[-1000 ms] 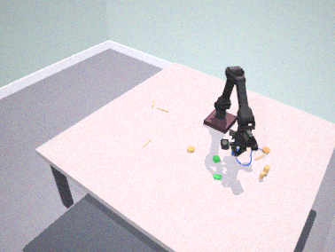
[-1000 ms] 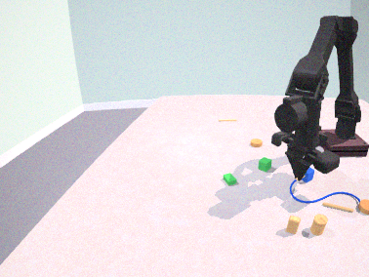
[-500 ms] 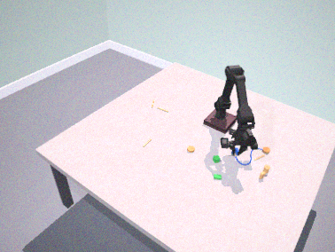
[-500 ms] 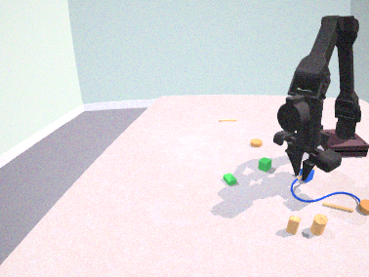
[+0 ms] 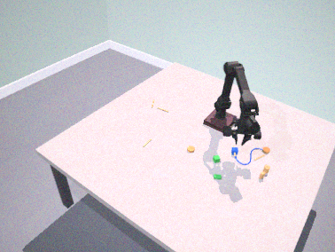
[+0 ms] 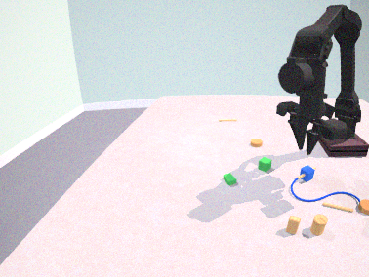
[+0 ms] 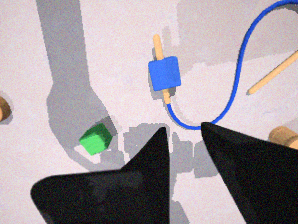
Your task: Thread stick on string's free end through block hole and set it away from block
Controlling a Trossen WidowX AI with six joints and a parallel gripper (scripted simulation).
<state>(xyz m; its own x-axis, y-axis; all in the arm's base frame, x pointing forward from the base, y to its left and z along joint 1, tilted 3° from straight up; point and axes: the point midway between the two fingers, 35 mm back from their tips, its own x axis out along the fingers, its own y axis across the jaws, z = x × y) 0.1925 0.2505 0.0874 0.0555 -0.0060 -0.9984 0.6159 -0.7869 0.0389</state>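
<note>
Now: gripper tip 70 mm above the blue block, 20 mm to the left of it and 20 mm past it. Also, from my gripper tip: tan cylinder 170 mm to the left, 70 mm below, 30 mm behind; then tan block 170 mm to the left, 70 mm below, 30 mm ahead; then loose stick 100 mm to the left, 100 mm behind, 90 mm below.
</note>
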